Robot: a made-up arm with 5 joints.
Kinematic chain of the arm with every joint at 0, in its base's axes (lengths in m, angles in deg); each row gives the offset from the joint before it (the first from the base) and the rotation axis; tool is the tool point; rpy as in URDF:
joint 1: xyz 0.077 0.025 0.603 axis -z
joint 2: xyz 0.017 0 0.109 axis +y
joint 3: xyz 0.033 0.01 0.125 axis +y
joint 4: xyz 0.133 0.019 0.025 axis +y
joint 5: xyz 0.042 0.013 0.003 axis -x
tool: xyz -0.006 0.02 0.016 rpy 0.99 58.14 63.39
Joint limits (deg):
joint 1: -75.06..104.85
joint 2: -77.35..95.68
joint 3: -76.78..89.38
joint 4: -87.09..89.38
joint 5: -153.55..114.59
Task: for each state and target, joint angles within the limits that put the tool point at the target. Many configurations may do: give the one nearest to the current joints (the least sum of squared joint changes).
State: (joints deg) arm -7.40 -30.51 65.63 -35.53 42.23
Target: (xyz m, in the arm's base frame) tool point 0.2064 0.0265 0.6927
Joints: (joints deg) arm 30.67 -10.26 85.24 -29.93 47.68
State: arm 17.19 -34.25 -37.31 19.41 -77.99
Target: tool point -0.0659 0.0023 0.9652
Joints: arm -19.66 -62.80 -36.31 18.47 -88.01
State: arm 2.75 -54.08 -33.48 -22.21 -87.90
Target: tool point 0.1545 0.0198 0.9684
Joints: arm 21.76 -35.08 1.97 -20.98 -96.29
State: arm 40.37 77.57 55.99 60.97 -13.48
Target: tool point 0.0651 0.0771 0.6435
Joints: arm 13.78 86.54 80.18 66.10 -38.33
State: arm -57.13 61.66 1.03 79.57 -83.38
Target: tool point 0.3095 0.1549 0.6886
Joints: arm -23.26 43.88 -12.11 77.04 -85.73
